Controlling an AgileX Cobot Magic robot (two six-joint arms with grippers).
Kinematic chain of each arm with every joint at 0, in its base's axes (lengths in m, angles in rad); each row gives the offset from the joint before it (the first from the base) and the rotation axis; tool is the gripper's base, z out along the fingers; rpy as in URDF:
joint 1: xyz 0 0 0.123 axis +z
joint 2: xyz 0 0 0 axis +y
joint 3: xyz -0.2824 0 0.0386 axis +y
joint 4: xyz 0.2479 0 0.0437 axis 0.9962 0 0.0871
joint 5: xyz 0 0 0 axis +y
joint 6: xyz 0.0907 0 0.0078 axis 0.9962 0 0.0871
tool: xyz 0 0 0 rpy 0 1.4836 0
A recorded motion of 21 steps. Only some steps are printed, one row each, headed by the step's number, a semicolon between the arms.
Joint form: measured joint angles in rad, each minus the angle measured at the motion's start. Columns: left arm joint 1, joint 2, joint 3, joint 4, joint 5, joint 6; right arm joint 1, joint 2, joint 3, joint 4, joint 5, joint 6.
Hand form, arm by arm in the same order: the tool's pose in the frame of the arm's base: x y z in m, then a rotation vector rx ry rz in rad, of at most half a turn. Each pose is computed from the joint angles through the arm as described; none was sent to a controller.
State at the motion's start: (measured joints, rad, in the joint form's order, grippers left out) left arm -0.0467 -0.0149 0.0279 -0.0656 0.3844 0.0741; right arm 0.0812 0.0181 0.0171 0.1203 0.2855 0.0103
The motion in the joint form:
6: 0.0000 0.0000 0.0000 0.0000 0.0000 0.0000; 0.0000 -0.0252 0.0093 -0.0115 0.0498 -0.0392
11: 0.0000 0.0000 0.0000 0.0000 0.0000 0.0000; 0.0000 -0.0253 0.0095 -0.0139 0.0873 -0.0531
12: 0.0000 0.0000 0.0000 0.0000 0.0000 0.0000; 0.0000 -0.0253 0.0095 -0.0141 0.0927 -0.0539
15: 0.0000 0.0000 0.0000 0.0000 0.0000 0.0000; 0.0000 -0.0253 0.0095 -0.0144 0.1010 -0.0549
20: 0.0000 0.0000 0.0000 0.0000 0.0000 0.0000; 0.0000 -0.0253 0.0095 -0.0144 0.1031 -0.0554
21: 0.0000 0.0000 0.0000 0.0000 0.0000 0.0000; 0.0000 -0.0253 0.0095 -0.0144 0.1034 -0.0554
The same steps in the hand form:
6: 0.0520 -0.0047 0.1700 0.0732 1.8790 -0.0461; 0.0533 0.0076 0.1745 -0.0318 1.8382 0.1416
11: 0.0520 -0.0047 0.1700 0.0732 1.8790 -0.0461; 0.0524 0.0078 0.1712 -0.0500 1.8751 0.1309
12: 0.0520 -0.0047 0.1700 0.0732 1.8790 -0.0461; 0.0522 0.0078 0.1707 -0.0514 1.8804 0.1304
15: 0.0520 -0.0047 0.1700 0.0732 1.8790 -0.0461; 0.0520 0.0079 0.1700 -0.0534 1.8886 0.1297
20: 0.0520 -0.0047 0.1700 0.0732 1.8790 -0.0461; 0.0519 0.0079 0.1698 -0.0541 1.8907 0.1295
21: 0.0520 -0.0047 0.1700 0.0732 1.8790 -0.0461; 0.0519 0.0079 0.1698 -0.0541 1.8910 0.1295

